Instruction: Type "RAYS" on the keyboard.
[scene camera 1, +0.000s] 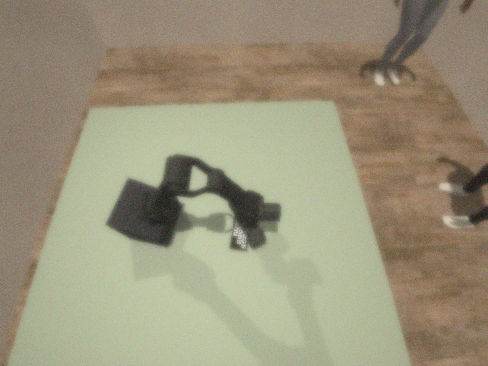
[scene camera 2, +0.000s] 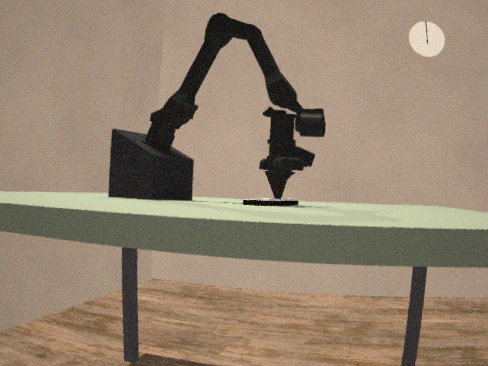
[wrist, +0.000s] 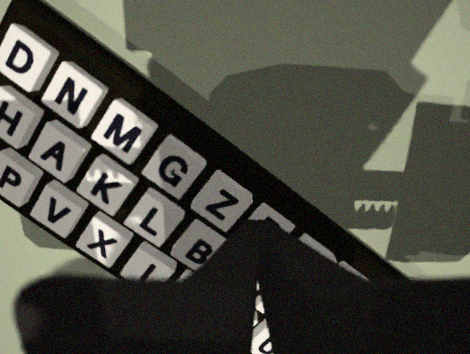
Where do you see a black keyboard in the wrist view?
At 122, 81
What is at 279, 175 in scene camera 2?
My gripper.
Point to my gripper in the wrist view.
At 255, 232
